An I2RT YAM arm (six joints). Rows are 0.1 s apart.
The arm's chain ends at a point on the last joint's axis. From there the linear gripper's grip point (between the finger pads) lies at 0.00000 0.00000 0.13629 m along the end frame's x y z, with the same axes.
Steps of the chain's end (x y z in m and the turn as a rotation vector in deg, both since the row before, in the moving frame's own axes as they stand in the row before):
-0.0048 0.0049 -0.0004 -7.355 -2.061 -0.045
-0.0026 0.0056 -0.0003 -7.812 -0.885 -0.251
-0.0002 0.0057 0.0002 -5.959 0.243 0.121
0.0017 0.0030 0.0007 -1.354 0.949 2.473
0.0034 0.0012 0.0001 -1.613 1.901 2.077
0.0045 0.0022 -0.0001 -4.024 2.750 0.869
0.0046 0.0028 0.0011 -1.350 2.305 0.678
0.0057 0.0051 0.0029 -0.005 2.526 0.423
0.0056 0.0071 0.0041 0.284 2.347 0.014
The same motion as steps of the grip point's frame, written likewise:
-0.0097 0.0223 -0.0016 -7.355 -2.061 -0.045
-0.0047 0.0241 -0.0016 -7.812 -0.885 -0.251
0.0004 0.0198 -0.0005 -5.959 0.243 0.121
0.0039 0.0063 0.0006 -1.354 0.949 2.473
0.0078 0.0051 0.0000 -1.613 1.901 2.077
0.0110 0.0118 -0.0006 -4.024 2.750 0.869
0.0101 0.0060 0.0010 -1.350 2.305 0.678
0.0117 0.0051 0.0028 -0.005 2.526 0.423
0.0112 0.0064 0.0040 0.284 2.347 0.014

